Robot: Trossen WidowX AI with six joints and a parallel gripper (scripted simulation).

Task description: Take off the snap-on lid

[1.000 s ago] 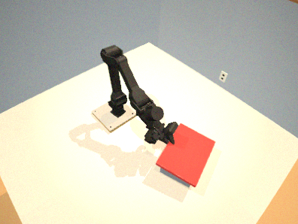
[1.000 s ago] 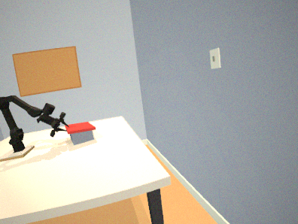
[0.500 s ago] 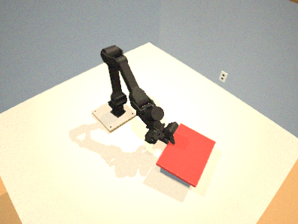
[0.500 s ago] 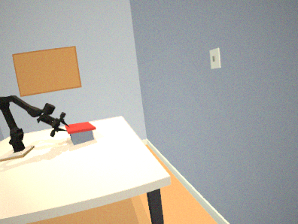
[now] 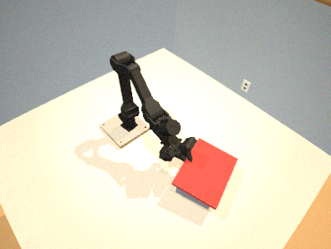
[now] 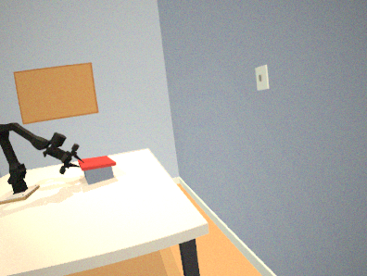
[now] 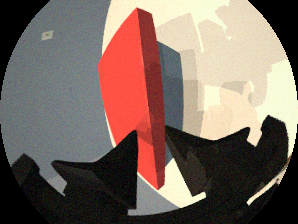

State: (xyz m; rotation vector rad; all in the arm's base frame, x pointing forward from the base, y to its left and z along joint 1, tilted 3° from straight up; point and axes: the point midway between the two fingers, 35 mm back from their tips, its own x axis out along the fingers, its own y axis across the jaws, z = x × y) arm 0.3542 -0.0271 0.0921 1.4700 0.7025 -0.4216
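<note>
The red lid is 8 cm ahead of my gripper tip and 1 cm to the left of it. Round my gripper tip: grey-blue storage box 7 cm ahead, 1 cm to the left, 5 cm below.
</note>
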